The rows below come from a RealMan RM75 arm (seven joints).
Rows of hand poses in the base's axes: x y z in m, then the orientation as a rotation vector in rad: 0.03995 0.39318 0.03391 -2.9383 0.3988 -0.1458; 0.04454 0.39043 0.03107 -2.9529 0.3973 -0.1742; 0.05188 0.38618 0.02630 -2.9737 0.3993 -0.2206; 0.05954 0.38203 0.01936 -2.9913 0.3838 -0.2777; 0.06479 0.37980 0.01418 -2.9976 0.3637 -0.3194; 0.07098 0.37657 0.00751 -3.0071 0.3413 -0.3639; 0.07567 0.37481 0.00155 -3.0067 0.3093 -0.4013; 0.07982 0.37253 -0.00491 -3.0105 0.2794 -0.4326; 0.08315 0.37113 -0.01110 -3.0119 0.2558 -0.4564; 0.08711 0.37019 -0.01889 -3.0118 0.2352 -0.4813; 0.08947 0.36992 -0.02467 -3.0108 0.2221 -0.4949; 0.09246 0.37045 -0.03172 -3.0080 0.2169 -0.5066; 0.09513 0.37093 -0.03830 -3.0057 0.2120 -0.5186; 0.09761 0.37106 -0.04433 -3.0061 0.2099 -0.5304; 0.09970 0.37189 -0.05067 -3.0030 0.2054 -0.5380; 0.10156 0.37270 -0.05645 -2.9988 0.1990 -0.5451
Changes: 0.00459 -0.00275 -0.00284 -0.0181 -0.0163 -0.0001; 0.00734 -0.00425 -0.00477 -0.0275 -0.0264 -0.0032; 0.00766 -0.00415 -0.00694 -0.0255 -0.0344 0.0077; 0.00525 -0.00223 -0.00518 -0.0124 -0.0265 0.0113; 0.00619 -0.00323 -0.00667 -0.0166 -0.0275 0.0125; 0.00469 -0.00176 -0.00596 -0.0061 -0.0251 0.0194; 0.00415 -0.00228 -0.00646 -0.0097 -0.0202 0.0179; 0.00333 -0.00140 -0.00619 -0.0063 -0.0156 0.0142; 0.00396 -0.00094 -0.00779 -0.0053 -0.0164 0.0123; 0.00236 -0.00027 -0.00578 -0.0022 -0.0092 0.0080; 0.00299 0.00053 -0.00705 0.0001 -0.0080 0.0031; 0.00267 0.00048 -0.00658 -0.0005 -0.0081 0.0028; 0.00248 0.00013 -0.00603 -0.0029 -0.0074 0.0007; 0.00209 0.00083 -0.00634 0.0012 -0.0055 0.0029; 0.00186 0.00081 -0.00578 0.0022 -0.0054 0.0043
